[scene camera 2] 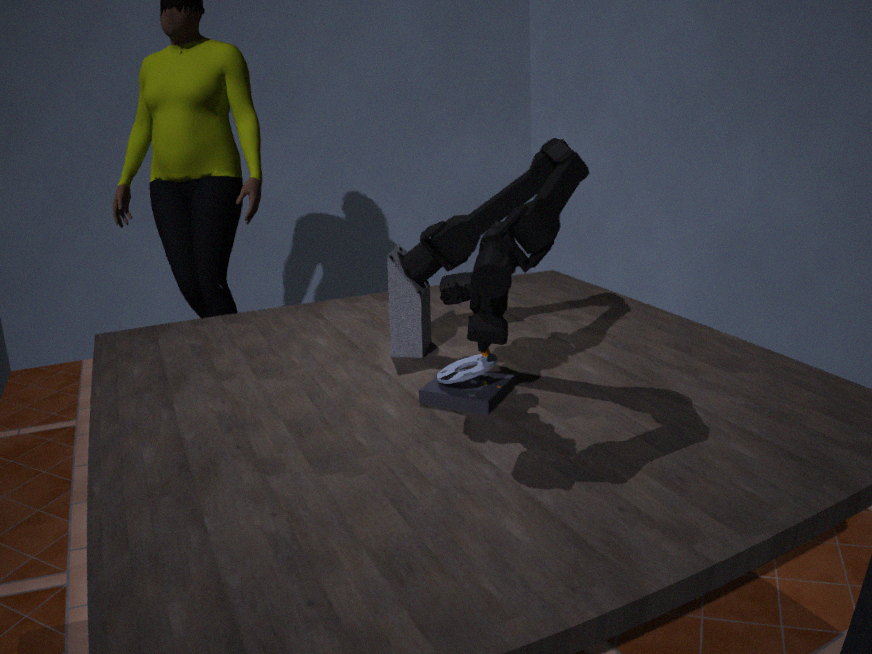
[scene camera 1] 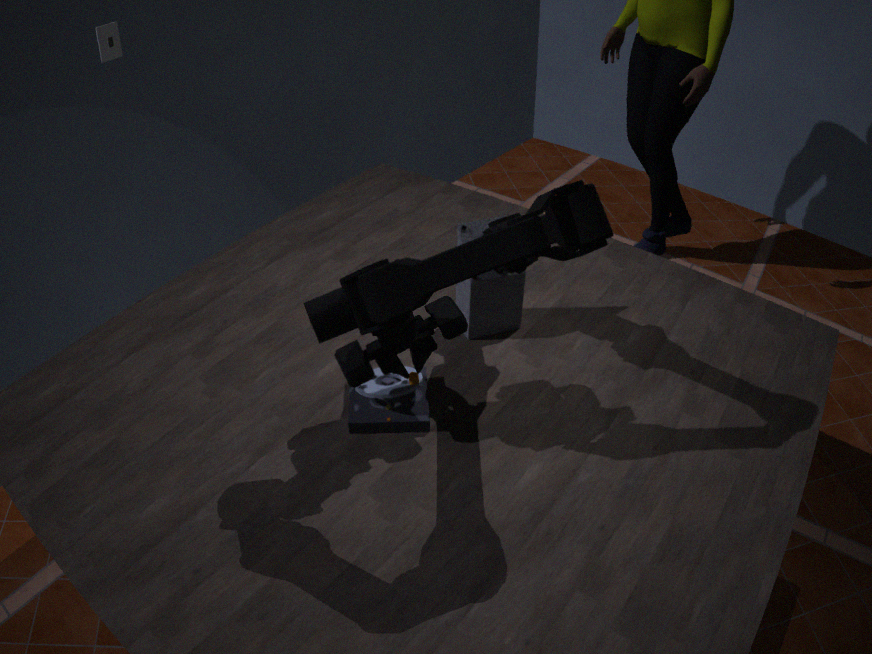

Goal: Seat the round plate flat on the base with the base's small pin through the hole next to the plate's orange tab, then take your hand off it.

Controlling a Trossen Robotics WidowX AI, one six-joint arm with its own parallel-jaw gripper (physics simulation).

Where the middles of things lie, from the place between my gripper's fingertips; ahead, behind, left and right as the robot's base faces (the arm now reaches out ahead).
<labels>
My gripper is now 20 mm short of the dark square base (scene camera 1: 410, 413), 30 mm to the left of it and 60 mm above it. Round my hand: round pale plate (scene camera 1: 370, 389) (20 mm ahead, 30 mm to the right, 20 mm below).
</labels>
